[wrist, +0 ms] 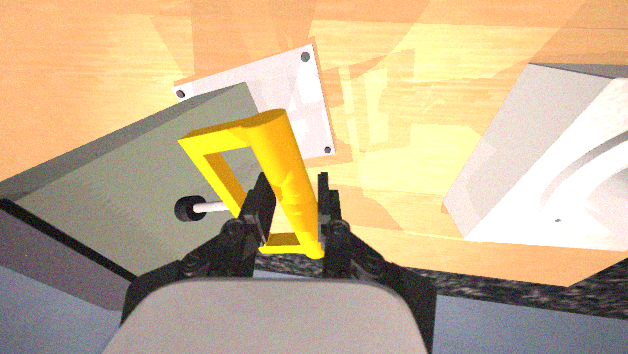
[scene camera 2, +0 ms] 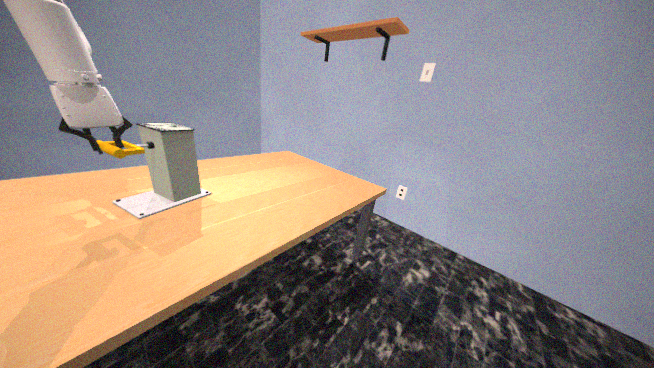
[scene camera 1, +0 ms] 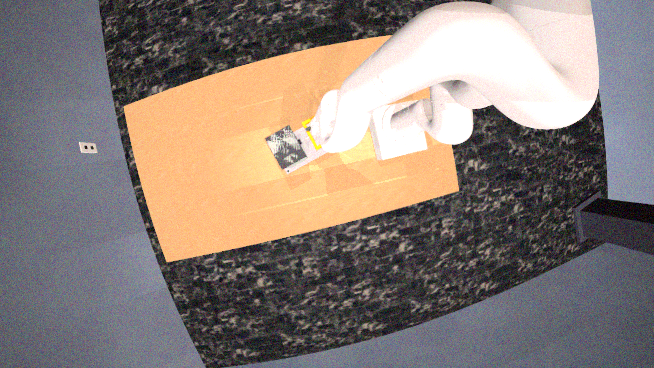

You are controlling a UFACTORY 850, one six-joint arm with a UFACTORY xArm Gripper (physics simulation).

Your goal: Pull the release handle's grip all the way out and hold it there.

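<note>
The release handle's yellow grip point(scene camera 1: 315, 143) point(scene camera 2: 120, 149) point(wrist: 287, 175) is a frame with a thick round bar on its outer side. A pale rod point(scene camera 2: 143, 145) point(wrist: 212, 206) joins it to the black collar point(scene camera 2: 150, 145) point(wrist: 189, 208) on the grey-green housing point(scene camera 2: 175, 165) point(wrist: 125, 150). A short stretch of rod shows between collar and grip. My gripper point(scene camera 2: 108, 146) point(wrist: 295, 186) is shut on the grip's outer bar, with one finger inside the frame and one outside. In scene camera 1 the arm hides the fingers.
The housing stands on a white base plate point(scene camera 2: 145, 205) point(wrist: 280, 80) with dark corner bolts, on the wooden table point(scene camera 1: 200, 175) point(scene camera 2: 260, 210) point(wrist: 400, 100). The white robot base point(scene camera 1: 400, 140) point(wrist: 510, 175) is on the grip's outer side. A wall shelf point(scene camera 2: 355, 31) hangs beyond the table.
</note>
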